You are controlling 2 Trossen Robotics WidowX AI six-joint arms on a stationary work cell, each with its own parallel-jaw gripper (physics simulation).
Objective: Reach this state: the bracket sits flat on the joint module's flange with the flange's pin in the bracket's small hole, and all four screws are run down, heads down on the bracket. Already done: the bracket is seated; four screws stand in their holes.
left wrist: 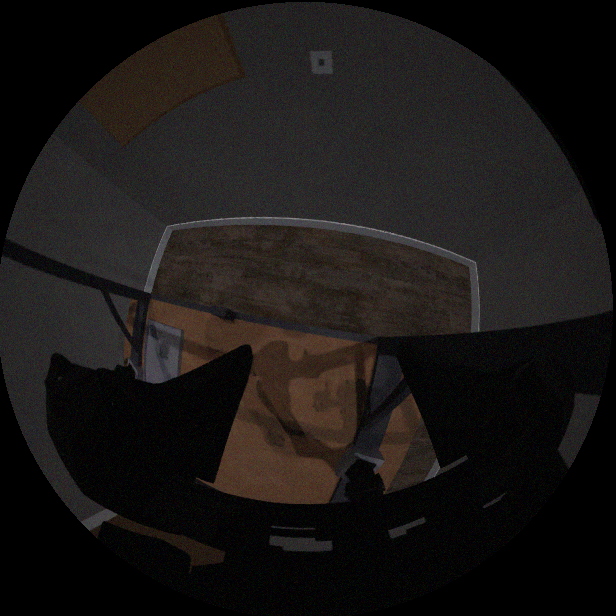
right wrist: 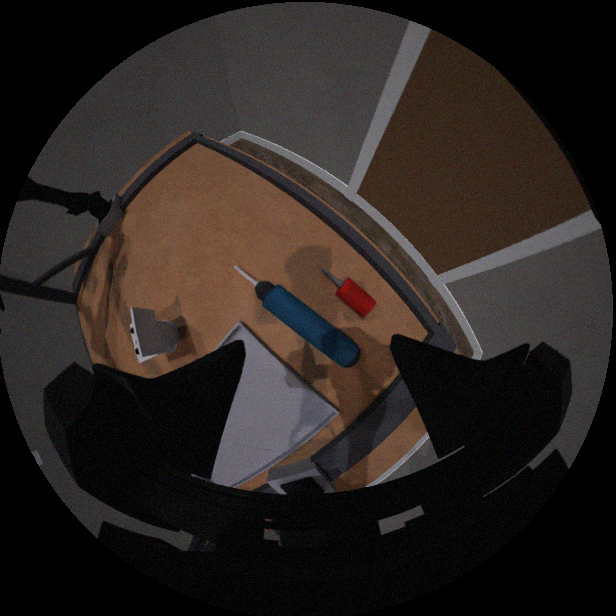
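Observation:
In the right wrist view the grey bracket [right wrist: 150,336] sits on the brown table at the left, partly hidden behind my left finger; small dark screw spots show along its left edge. A blue screwdriver [right wrist: 304,321] with a thin white tip lies beyond my fingers, and a small red driver [right wrist: 353,294] lies beside it. My right gripper [right wrist: 316,367] is open and empty above the table, just short of the blue screwdriver. My left gripper [left wrist: 327,373] is open and empty, high above the table. The bracket shows as a grey patch at the left in the left wrist view [left wrist: 162,350].
A flat grey tray [right wrist: 270,407] lies under my right gripper. A dark rail [right wrist: 321,212] runs along the table's far edge, and frame struts [right wrist: 51,241] stand at the left. In the left wrist view a strut [left wrist: 373,413] crosses between the fingers.

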